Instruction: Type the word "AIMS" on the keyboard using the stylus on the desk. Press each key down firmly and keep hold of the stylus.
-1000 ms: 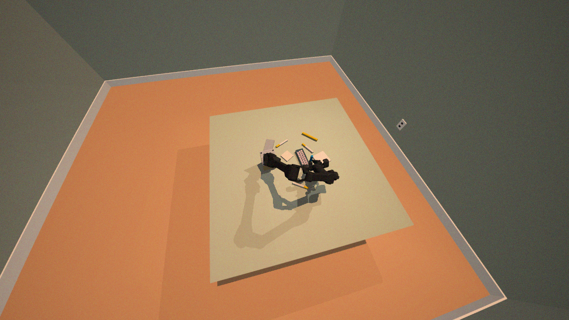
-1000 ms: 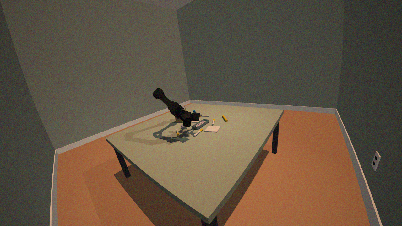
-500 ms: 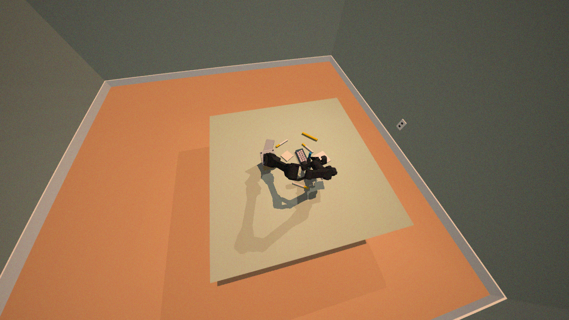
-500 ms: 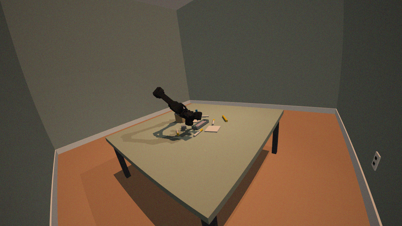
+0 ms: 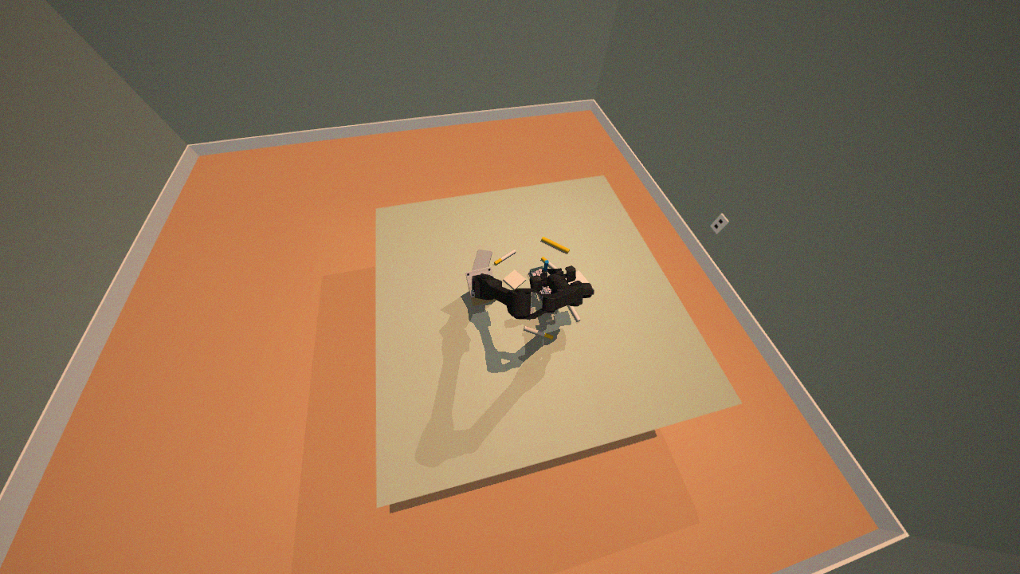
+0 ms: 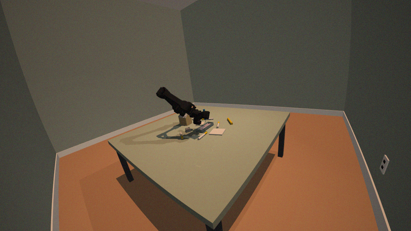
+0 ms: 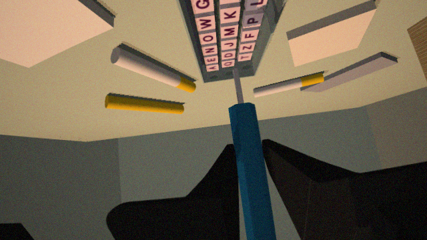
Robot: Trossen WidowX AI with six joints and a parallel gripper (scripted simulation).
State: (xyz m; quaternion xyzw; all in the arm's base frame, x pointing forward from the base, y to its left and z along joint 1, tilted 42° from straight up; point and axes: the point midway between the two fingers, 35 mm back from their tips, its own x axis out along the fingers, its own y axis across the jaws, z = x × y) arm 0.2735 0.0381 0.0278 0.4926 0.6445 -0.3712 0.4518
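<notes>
Now: gripper tip 90 mm past the small grey block, 140 mm to the left of it and 90 mm above it. Round my gripper tip: blue stylus 10 mm below; grey stylus tip 50 mm below; yellow stick 100 mm ahead, 210 mm to the left, 100 mm below.
</notes>
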